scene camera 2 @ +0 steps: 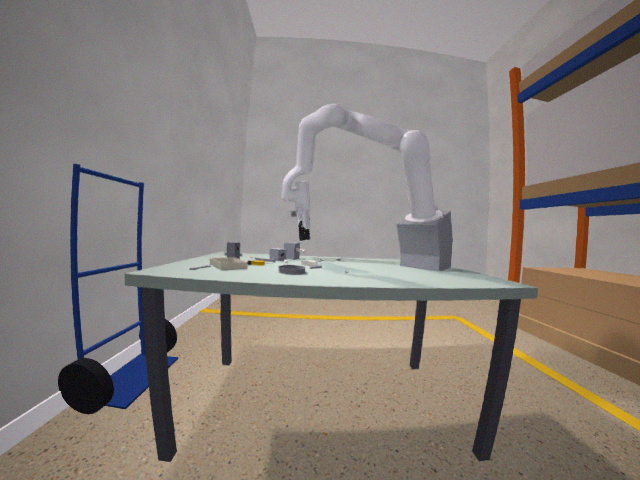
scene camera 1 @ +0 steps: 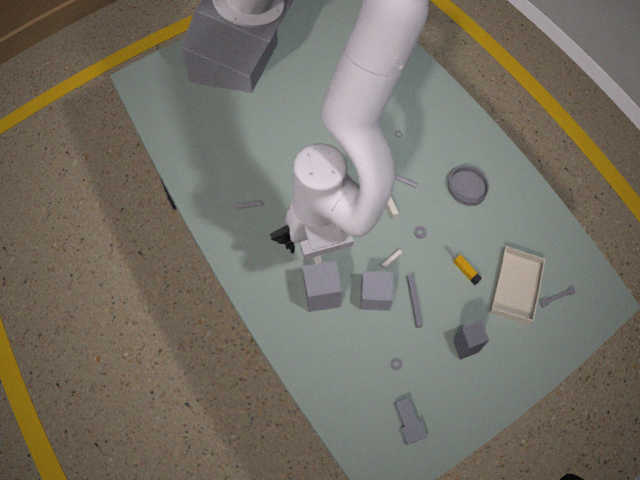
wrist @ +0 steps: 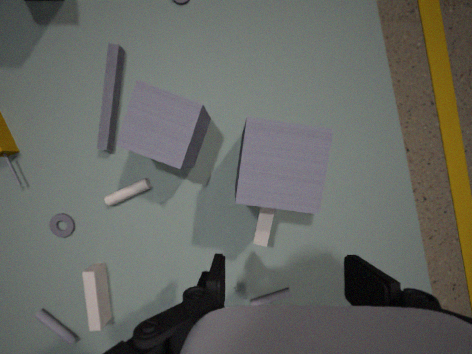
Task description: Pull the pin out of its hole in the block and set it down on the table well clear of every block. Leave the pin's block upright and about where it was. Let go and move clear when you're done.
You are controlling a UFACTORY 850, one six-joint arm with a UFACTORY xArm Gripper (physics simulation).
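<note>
The pin [scene camera 1: 317, 259] [scene camera 2: 301, 250] [wrist: 265, 227] is cream and sticks out sideways from the near side of its block [scene camera 1: 322, 285] [scene camera 2: 292, 251] [wrist: 284, 165] in the wrist view. Its inner end is hidden in the block. The block is grey and stands upright. My gripper [scene camera 2: 304, 236] [wrist: 284, 274] is open and empty. It hangs above the table, higher than the block, with the pin's outer end short of the space between the fingers in the wrist view. One finger is hidden behind the hand in scene camera 1.
A second grey block [scene camera 1: 377, 289] [wrist: 162, 125] stands beside the pin's block. A third block [scene camera 1: 470, 339] stands farther off. A loose cream peg [scene camera 1: 391, 257] [wrist: 127, 192], cream bar [scene camera 1: 392, 207] [wrist: 96, 297], grey bar [scene camera 1: 414, 300] and thin grey rod [wrist: 270, 296] lie around.
</note>
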